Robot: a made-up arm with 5 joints.
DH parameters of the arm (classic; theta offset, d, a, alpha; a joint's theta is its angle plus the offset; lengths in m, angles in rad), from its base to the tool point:
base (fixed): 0 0 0 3.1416
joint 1: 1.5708 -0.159 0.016 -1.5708
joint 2: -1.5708 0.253 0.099 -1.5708
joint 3: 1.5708 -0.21 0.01 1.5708
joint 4: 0 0.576 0.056 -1.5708
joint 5: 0 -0.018 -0.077 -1.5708
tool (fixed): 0 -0.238 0 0
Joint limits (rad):
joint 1: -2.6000..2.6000
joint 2: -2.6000..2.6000
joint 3: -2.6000..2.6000
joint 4: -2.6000..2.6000
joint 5: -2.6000..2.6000
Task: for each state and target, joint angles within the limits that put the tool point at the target. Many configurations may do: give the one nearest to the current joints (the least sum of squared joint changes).
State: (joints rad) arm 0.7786 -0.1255 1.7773 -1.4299 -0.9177
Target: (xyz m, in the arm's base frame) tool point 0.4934 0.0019 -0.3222
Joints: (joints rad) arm 0.6946 -0.3679 0.9669 -1.3017 -0.2608
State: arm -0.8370 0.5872 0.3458 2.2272 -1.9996
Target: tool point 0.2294 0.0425 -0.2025
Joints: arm -0.9910 1.1597 0.8241 2.6000 -1.8815
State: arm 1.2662 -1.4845 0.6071 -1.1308 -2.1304
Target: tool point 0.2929 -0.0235 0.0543
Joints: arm 1.3186 -0.9260 1.1257 -1.3943 -2.0360
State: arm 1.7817 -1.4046 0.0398 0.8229 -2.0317
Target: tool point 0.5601 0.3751 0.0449
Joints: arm 1.5384 -0.8284 -0.0548 0.7177 -1.9497
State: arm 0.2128 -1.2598 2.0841 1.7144 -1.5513
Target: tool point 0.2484 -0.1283 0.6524
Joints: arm 0.0203 -1.0928 2.1985 1.6648 -0.9356
